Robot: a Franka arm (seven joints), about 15 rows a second.
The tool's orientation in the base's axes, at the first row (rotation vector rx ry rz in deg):
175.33 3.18 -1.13
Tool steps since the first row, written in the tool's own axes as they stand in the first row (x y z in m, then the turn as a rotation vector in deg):
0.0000 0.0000 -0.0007 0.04 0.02 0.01
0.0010 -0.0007 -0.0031 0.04 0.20 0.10
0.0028 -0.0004 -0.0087 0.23 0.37 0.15
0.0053 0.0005 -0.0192 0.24 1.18 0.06
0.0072 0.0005 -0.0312 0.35 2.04 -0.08
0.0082 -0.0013 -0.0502 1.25 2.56 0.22
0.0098 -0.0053 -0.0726 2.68 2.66 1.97
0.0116 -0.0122 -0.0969 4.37 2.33 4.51
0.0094 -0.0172 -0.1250 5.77 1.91 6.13
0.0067 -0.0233 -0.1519 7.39 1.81 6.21
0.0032 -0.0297 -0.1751 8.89 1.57 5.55
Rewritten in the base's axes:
0.0000 0.0001 0.0007 0.04 -0.02 -0.01
0.0010 0.0010 0.0030 0.05 -0.21 -0.08
0.0029 0.0012 0.0086 0.24 -0.37 -0.12
0.0055 0.0012 0.0191 0.28 -1.17 0.03
0.0076 0.0023 0.0310 0.43 -2.01 0.24
0.0087 0.0057 0.0498 1.34 -2.52 -0.03
0.0104 0.0115 0.0718 2.75 -2.71 -1.79
0.0122 0.0204 0.0954 4.40 -2.53 -4.37
0.0102 0.0276 0.1231 5.77 -2.19 -6.04
0.0076 0.0358 0.1494 7.38 -2.04 -6.15
0.0041 0.0439 0.1721 8.88 -1.70 -5.53

